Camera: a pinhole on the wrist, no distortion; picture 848 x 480 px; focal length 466.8 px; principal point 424.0 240.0 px. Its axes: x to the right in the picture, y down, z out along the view. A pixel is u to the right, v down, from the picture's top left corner.
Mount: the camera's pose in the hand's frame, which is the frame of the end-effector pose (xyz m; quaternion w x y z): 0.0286 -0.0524 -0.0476 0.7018 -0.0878 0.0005 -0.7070
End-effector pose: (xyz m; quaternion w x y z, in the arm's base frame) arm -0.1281 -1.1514 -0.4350 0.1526 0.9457 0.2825 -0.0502
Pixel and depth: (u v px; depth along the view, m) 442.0 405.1 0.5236
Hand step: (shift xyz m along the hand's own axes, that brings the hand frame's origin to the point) 0.2777 -0.0111 0.4475
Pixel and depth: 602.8 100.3 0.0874
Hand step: 0.0136 -0.0745 0.0458
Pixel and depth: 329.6 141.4 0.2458
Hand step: 0.0078 0.0278 0.1947
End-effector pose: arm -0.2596 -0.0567 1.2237 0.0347 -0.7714 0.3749 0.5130
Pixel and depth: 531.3 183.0 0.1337
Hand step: 0.0291 -0.0663 0.0899
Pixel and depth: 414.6 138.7 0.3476
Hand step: -0.0029 -0.0017 0.3031
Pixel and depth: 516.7 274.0 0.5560
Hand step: 0.1382 -0.0945 0.5084
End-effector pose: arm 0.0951 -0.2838 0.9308 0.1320 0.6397 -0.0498 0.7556
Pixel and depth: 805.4 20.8 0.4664
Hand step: -0.1303 -0.3701 0.4858
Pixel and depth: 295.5 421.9 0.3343
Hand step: 0.1995 0.0779 0.2540
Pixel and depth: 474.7 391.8 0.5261
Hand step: 0.2640 -0.0472 0.4562
